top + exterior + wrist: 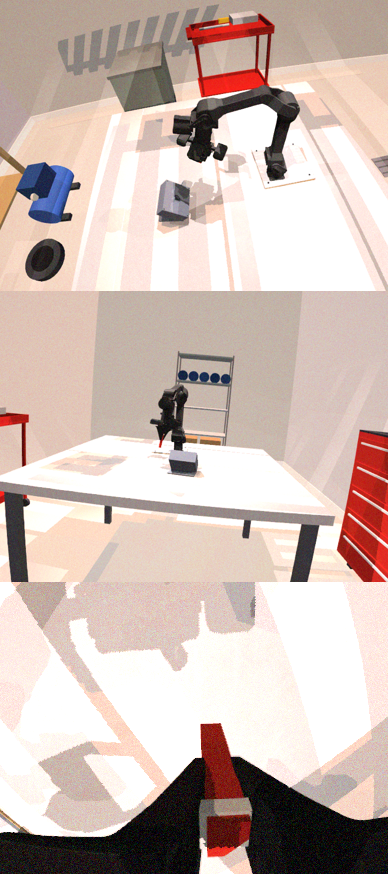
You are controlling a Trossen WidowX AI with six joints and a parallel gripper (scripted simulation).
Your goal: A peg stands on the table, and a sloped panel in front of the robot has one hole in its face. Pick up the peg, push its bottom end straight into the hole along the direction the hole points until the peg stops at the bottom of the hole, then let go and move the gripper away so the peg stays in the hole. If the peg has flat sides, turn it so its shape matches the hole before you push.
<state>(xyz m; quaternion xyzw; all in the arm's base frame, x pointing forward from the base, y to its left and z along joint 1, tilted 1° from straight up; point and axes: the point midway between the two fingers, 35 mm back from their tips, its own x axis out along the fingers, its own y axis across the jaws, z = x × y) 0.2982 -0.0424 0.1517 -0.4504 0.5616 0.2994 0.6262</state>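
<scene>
My gripper tip is now 150 mm to the right of the sloped panel, 120 mm short of it and 70 mm above it. Also, from my gripper tip: peg 20 mm above.
</scene>
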